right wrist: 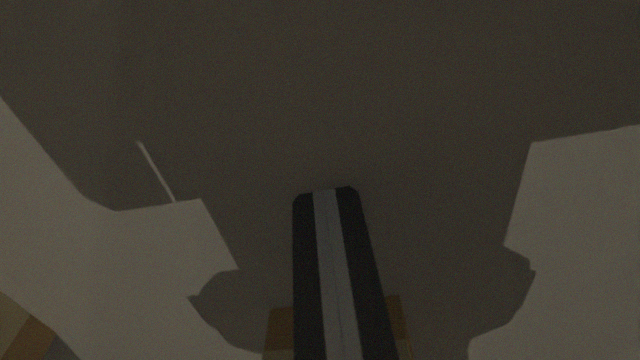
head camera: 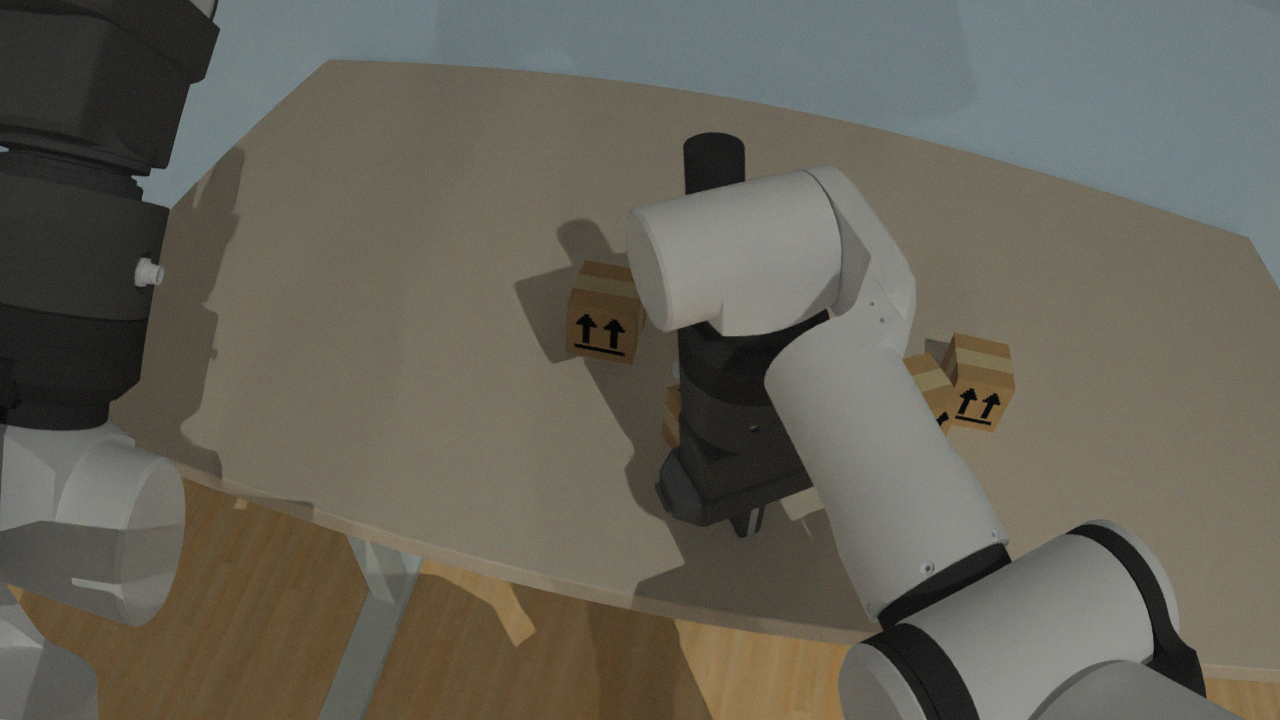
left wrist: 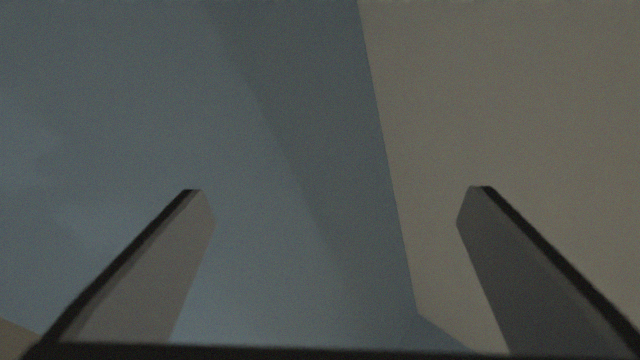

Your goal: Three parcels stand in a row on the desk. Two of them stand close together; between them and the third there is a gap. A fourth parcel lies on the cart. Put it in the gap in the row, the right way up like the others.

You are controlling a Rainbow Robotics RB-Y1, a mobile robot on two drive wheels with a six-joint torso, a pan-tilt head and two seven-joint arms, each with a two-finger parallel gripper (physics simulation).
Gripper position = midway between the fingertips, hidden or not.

Note:
In view: the left gripper [left wrist: 331, 205], the right gripper [head camera: 744, 526], a brown parcel [head camera: 670, 427] and a desk [head camera: 362, 323].
The right gripper shows as well in the right wrist view [right wrist: 328, 211]. The desk is seen too in the right wrist view [right wrist: 157, 157]. The left wrist view does not show the brown parcel: it is out of frame.

